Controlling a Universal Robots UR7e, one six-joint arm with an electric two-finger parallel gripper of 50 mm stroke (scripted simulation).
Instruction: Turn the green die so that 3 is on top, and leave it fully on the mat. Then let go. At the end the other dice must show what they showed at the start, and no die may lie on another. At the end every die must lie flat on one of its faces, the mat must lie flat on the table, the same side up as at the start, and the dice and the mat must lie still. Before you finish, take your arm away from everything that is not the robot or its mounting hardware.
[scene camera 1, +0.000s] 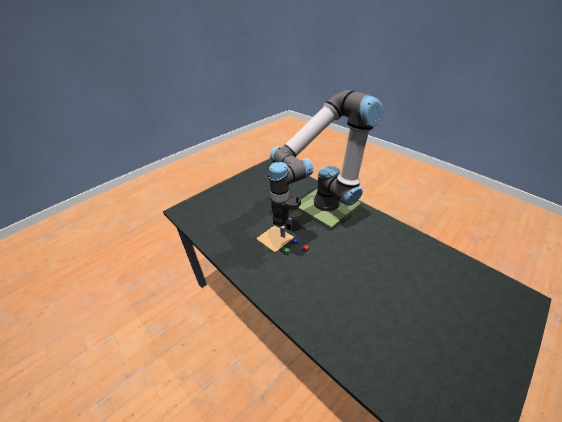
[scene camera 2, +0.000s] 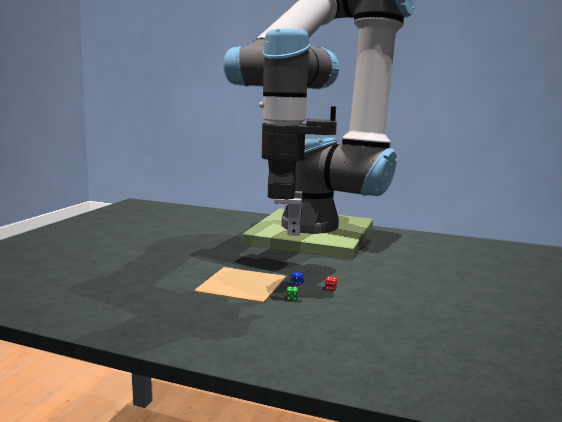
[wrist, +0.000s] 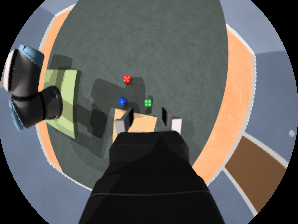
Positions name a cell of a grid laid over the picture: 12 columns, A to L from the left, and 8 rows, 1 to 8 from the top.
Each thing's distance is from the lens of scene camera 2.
my gripper (scene camera 2: G5): 94 cm
tan mat (scene camera 2: F6): 102 cm
